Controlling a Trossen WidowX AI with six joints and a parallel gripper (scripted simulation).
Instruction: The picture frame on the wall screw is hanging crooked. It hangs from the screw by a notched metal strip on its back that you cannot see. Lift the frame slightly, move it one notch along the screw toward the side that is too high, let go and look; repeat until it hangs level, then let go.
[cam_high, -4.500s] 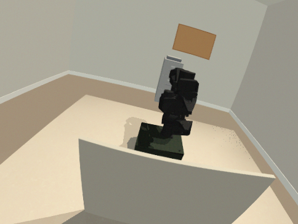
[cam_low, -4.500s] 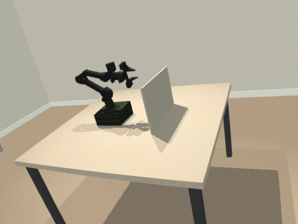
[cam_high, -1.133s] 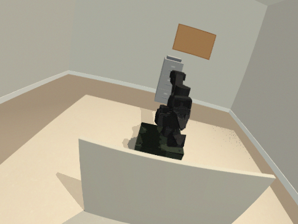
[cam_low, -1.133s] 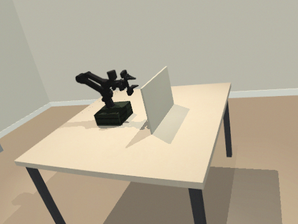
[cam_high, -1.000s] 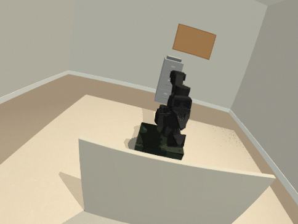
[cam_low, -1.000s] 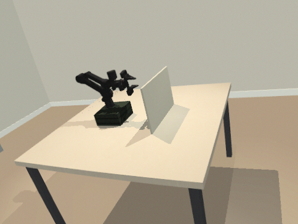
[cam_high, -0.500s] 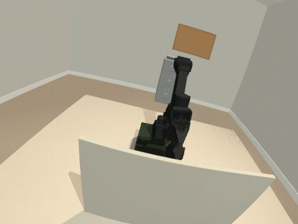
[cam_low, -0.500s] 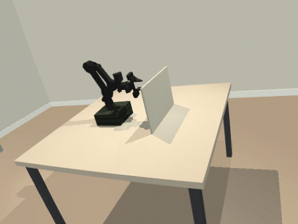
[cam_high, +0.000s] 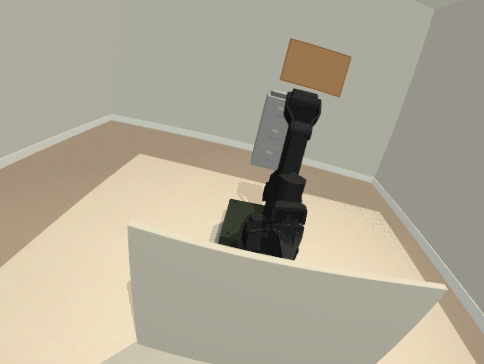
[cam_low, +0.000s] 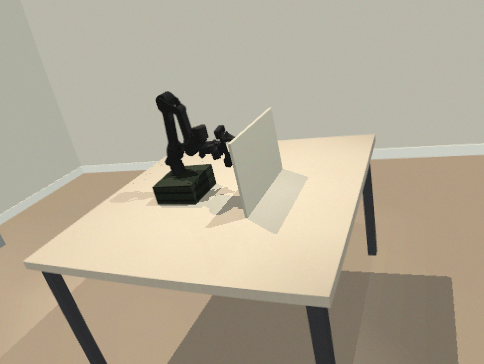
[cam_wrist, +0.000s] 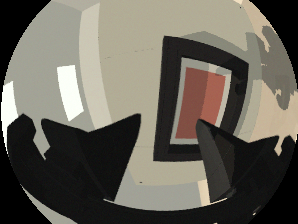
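My gripper tip is now 50 mm short of the picture frame, 50 mm above it and 20 mm to the right of it. Round my gripper tip: wall panel 60 mm below, 60 mm ahead, 10 mm to the left.
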